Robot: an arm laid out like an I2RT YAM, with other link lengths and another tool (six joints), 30 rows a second.
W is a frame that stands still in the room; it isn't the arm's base.
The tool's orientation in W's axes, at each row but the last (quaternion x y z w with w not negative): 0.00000, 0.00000, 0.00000, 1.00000; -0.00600, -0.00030, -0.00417, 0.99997; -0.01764, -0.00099, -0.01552, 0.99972; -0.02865, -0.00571, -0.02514, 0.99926; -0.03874, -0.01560, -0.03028, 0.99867; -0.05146, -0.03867, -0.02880, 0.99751; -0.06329, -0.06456, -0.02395, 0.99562; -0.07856, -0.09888, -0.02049, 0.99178; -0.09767, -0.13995, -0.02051, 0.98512; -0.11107, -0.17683, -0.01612, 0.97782; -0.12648, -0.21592, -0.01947, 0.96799
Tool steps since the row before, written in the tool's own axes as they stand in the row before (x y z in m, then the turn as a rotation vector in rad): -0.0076, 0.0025, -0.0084, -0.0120, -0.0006, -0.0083; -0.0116, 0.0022, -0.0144, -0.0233, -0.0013, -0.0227; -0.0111, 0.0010, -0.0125, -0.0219, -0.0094, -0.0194; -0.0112, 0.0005, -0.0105, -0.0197, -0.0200, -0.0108; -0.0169, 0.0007, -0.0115, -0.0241, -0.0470, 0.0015; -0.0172, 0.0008, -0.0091, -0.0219, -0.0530, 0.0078; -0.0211, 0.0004, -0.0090, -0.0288, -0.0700, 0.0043; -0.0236, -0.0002, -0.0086, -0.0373, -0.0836, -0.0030; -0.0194, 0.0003, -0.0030, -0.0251, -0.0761, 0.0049; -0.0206, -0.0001, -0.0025, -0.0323, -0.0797, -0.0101; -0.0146, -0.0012, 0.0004, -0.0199, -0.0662, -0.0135
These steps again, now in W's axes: -0.0076, 0.0025, -0.0084, -0.0120, -0.0006, -0.0083; -0.0116, 0.0021, -0.0144, -0.0233, -0.0014, -0.0227; -0.0110, 0.0009, -0.0126, -0.0222, -0.0094, -0.0191; -0.0111, 0.0005, -0.0107, -0.0206, -0.0196, -0.0099; -0.0165, 0.0008, -0.0121, -0.0270, -0.0452, 0.0043; -0.0164, 0.0008, -0.0105, -0.0256, -0.0506, 0.0113; -0.0197, 0.0001, -0.0117, -0.0330, -0.0677, 0.0090; -0.0215, -0.0010, -0.0130, -0.0407, -0.0820, 0.0023; -0.0178, 0.0000, -0.0083, -0.0306, -0.0733, 0.0118; -0.0185, -0.0008, -0.0095, -0.0324, -0.0802, -0.0036; -0.0135, -0.0013, -0.0055, -0.0186, -0.0678, -0.0046
